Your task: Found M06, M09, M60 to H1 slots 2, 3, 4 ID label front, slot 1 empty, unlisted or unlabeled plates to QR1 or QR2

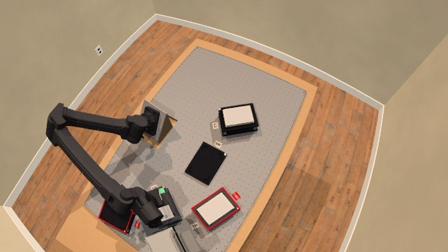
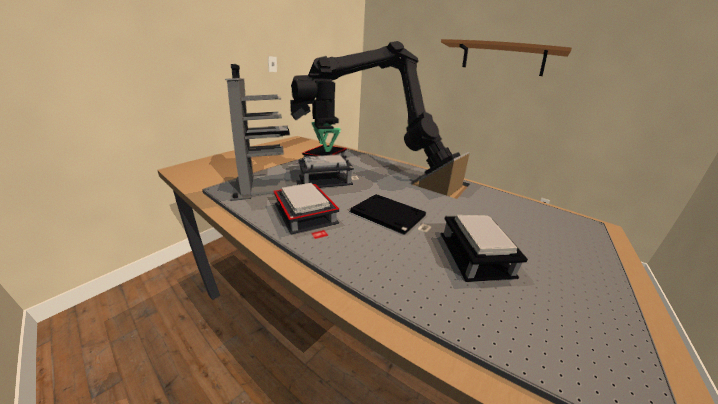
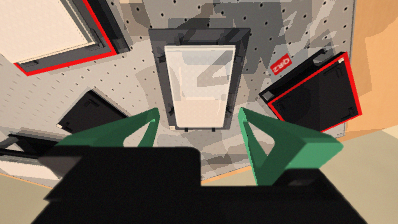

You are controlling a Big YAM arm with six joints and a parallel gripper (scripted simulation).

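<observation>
The grey regrip nest lies 70 mm below my hand. From my hand the other things lie so: H1 deck label (160 mm ahead, 120 mm below, 10 mm to the left); then dark plate (140 mm ahead, 100 mm to the right, 50 mm above); then red-edged quarantine nest (170 mm behind, 160 mm to the right, 90 mm below).
</observation>
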